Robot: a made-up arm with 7 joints. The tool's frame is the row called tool. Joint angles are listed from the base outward. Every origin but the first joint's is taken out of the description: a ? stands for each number. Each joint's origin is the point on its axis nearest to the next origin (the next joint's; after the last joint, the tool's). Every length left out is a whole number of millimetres.
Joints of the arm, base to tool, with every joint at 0 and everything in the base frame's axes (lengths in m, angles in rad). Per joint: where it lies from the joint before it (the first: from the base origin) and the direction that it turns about. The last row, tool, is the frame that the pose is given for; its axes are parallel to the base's.
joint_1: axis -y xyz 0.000 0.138 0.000
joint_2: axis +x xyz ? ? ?
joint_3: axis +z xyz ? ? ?
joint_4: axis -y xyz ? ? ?
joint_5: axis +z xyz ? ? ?
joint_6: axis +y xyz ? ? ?
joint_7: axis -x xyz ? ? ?
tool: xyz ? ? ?
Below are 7 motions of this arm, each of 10 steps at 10 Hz.
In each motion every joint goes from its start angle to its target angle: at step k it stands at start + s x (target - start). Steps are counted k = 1, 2, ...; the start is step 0. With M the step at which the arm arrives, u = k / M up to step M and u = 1 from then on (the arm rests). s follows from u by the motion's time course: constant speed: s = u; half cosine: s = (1 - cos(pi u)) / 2; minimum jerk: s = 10 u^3 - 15 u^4 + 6 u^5.
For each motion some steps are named. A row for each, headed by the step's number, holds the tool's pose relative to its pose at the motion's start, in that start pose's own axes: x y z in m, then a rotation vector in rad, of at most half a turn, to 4 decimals.
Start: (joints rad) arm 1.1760 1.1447 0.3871 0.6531 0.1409 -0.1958 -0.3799
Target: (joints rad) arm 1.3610 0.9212 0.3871 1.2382 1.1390 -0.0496 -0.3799
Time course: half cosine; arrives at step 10
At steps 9, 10:
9: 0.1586 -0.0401 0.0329 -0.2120 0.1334 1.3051
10: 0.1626 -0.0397 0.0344 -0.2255 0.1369 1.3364

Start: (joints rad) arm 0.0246 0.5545 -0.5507 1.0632 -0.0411 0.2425 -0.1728
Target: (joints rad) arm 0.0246 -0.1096 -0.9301 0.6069 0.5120 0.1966 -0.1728
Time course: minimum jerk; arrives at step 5
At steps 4, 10:
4: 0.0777 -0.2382 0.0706 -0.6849 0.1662 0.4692
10: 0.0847 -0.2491 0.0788 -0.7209 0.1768 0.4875

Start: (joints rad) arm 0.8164 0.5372 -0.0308 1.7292 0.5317 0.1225 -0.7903
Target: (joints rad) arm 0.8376 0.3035 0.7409 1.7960 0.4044 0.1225 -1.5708
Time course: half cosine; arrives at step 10
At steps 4, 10:
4: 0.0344 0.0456 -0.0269 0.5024 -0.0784 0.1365
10: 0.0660 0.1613 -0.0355 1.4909 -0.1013 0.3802

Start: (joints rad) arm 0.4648 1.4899 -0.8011 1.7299 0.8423 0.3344 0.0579
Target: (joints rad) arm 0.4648 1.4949 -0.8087 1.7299 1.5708 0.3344 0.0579
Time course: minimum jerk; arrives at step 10
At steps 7, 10:
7: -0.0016 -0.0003 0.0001 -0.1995 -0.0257 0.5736
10: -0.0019 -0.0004 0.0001 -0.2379 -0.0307 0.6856

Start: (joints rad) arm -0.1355 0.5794 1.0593 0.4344 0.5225 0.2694 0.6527
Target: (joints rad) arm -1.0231 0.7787 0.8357 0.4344 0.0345 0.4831 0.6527
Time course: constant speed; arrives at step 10
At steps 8, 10:
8: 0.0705 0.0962 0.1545 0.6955 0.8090 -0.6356
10: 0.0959 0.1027 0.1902 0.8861 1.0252 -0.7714

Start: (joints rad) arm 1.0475 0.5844 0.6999 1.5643 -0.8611 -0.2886 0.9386
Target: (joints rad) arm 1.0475 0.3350 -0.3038 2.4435 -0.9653 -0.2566 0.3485
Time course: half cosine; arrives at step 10
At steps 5, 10:
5: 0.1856 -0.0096 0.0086 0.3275 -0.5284 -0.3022
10: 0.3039 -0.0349 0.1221 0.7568 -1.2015 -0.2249

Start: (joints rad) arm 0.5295 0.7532 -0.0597 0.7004 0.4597 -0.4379 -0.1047
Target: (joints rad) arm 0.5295 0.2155 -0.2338 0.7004 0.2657 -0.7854 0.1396
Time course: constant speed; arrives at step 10
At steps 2, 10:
2: -0.0159 -0.0462 0.0141 -0.1344 -0.0285 0.0504
10: -0.0242 -0.2301 0.0968 -0.6458 -0.2384 0.3122

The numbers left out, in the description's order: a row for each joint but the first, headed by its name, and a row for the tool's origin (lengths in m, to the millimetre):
joint_2: 0.000 0.000 0.000
joint_3: 0.000 0.000 -0.198
joint_4: 0.000 0.000 0.000
joint_5: 0.000 0.000 -0.283
joint_6: 0.000 0.000 0.000
joint_7: 0.000 0.000 0.000
tool: 0.000 0.000 0.000

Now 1 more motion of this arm.
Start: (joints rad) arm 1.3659 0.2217 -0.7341 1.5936 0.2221 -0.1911 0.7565
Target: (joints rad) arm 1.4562 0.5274 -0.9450 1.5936 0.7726 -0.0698 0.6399
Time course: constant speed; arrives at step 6
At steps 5, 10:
5: -0.0272 -0.0133 0.0361 0.0514 0.0633 0.3756
10: -0.0324 -0.0157 0.0457 0.0738 0.0857 0.4548

